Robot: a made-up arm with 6 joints. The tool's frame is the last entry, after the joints. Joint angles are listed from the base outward. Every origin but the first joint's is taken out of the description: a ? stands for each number. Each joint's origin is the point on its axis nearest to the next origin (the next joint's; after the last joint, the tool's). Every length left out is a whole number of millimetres.
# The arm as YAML. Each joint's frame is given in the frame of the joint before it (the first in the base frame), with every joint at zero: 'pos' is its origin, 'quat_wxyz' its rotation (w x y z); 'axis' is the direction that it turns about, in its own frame. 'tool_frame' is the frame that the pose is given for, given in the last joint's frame.
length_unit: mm
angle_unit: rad
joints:
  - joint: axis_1
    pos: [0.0, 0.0, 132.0]
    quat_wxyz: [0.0, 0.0, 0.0, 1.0]
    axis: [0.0, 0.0, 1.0]
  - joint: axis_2
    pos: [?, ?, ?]
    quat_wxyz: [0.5, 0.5, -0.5, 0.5]
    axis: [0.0, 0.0, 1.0]
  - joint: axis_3
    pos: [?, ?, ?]
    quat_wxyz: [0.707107, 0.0, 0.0, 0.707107]
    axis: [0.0, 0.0, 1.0]
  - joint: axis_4
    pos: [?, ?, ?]
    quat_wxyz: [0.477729, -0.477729, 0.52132, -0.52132]
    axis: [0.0, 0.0, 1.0]
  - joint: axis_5
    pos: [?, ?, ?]
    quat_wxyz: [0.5, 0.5, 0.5, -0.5]
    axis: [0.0, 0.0, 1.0]
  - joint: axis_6
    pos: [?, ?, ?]
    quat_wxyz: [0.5, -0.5, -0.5, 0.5]
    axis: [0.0, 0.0, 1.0]
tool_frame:
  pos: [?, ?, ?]
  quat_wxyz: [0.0, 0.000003, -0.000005, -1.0]
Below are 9 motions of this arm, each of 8 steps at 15 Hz.
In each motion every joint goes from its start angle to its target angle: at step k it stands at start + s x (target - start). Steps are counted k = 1, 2, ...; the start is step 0. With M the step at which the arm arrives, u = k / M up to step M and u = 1 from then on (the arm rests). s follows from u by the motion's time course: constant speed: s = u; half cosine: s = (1 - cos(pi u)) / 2; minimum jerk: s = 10 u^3 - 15 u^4 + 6 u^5.
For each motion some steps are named. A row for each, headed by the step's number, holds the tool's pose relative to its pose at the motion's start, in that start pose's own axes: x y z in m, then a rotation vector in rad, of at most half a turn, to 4 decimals.
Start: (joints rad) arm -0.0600 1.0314 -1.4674 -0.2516 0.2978 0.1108
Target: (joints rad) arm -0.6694 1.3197 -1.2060 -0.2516 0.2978 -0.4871
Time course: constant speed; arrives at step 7
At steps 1, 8:
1: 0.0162 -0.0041 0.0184 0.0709 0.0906 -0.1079
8: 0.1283 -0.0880 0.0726 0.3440 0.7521 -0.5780

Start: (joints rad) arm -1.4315 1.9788 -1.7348 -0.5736 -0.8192 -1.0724
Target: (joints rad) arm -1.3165 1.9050 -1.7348 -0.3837 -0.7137 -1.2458
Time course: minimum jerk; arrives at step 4
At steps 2, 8:
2: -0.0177 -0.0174 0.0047 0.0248 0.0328 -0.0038
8: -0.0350 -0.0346 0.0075 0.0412 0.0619 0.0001

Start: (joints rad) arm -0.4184 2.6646 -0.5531 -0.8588 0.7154 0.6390
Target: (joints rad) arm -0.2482 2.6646 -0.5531 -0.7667 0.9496 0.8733
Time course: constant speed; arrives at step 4
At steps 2, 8:
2: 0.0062 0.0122 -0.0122 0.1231 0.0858 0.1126
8: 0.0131 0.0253 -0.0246 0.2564 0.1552 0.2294

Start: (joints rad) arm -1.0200 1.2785 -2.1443 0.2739 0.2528 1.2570
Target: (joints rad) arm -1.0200 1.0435 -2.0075 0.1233 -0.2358 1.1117
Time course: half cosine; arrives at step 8
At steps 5, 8:
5: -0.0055 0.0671 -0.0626 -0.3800 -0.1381 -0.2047
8: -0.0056 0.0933 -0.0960 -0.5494 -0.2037 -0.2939

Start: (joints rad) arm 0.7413 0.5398 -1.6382 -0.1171 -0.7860 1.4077
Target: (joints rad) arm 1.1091 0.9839 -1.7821 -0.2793 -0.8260 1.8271
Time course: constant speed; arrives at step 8
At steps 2, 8:
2: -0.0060 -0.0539 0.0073 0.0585 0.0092 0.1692
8: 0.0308 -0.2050 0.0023 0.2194 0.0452 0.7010

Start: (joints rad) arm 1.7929 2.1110 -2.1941 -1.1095 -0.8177 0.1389
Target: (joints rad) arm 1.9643 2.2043 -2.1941 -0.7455 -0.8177 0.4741
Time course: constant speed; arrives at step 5
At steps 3, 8:
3: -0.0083 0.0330 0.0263 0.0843 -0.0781 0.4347
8: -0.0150 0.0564 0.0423 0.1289 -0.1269 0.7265

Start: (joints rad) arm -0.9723 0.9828 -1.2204 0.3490 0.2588 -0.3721
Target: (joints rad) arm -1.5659 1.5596 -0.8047 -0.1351 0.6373 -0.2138
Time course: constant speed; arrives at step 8
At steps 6, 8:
6: 0.1617 -0.0910 0.0839 0.3486 1.0816 0.0345
8: 0.2112 -0.1232 0.0687 0.4138 1.4357 0.1435

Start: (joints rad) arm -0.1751 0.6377 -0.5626 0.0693 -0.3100 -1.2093
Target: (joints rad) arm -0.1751 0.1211 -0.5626 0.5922 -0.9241 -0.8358
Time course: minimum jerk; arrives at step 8
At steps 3, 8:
3: -0.0015 -0.0202 -0.0445 0.2988 -0.0906 0.2427
8: 0.0266 -0.0319 -0.1833 1.0412 -0.4393 0.8703

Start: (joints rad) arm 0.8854 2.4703 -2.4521 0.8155 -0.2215 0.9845
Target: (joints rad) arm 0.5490 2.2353 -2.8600 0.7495 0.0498 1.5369
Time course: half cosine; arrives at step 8
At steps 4, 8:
4: -0.0541 0.1247 -0.0168 -0.2401 0.0227 0.2224
8: -0.0913 0.2398 -0.0695 -0.4612 0.1028 0.3708

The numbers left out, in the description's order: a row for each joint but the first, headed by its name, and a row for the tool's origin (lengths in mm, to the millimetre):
axis_2: 0.0 0.0 0.0
axis_3: 49.0 -360.0 0.0
axis_4: 157.0 -28.0 0.0
axis_5: 0.0 0.0 0.0
axis_6: -79.0 0.0 0.0
tool: 0.0 0.0 0.0

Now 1 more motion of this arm.
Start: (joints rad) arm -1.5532 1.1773 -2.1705 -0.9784 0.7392 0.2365
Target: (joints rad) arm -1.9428 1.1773 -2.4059 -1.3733 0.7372 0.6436
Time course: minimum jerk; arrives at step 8
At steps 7, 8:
7: -0.0454 -0.0538 -0.0481 0.6476 -0.2587 0.0158
8: -0.0463 -0.0542 -0.0492 0.6572 -0.2647 0.0152

